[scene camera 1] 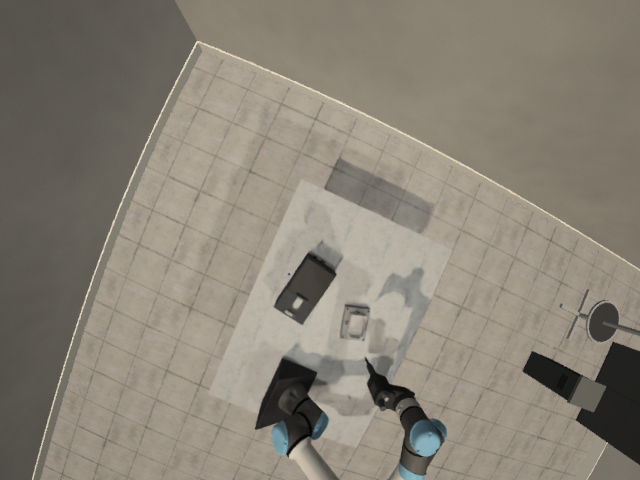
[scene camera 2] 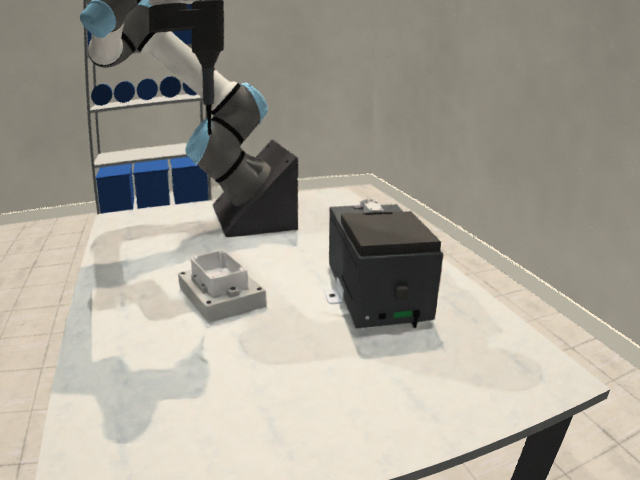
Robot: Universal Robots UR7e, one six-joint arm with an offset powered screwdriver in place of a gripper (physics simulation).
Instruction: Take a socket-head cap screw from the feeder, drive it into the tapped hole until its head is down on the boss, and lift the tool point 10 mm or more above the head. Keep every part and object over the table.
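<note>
The feeder point(scene camera 1: 312, 279) point(scene camera 2: 398, 286) is a dark box with a raised lid. A small pale metal part point(scene camera 1: 297, 302) point(scene camera 2: 371, 206) sits at its end nearer the arm's base. A light grey housing point(scene camera 1: 356, 324) point(scene camera 2: 227, 283) with an open top sits on a grey base plate point(scene camera 2: 235, 306). Small bosses and dark holes show around the housing; I cannot tell which is the tapped hole. My screwdriver point(scene camera 1: 366, 360) point(scene camera 2: 209, 132) points down in scene camera 2, high above the table, on the arm-base side of the housing. Whether a screw is on its tip is too small to tell.
The arm's dark wedge-shaped base point(scene camera 1: 272, 395) point(scene camera 2: 279, 198) stands at the table's back end. The pale table point(scene camera 1: 330, 206) point(scene camera 2: 310, 413) carries the parts. A shelf unit point(scene camera 2: 89, 134) with blue boxes stands behind. A round stool-like object point(scene camera 1: 602, 321) stands off the table.
</note>
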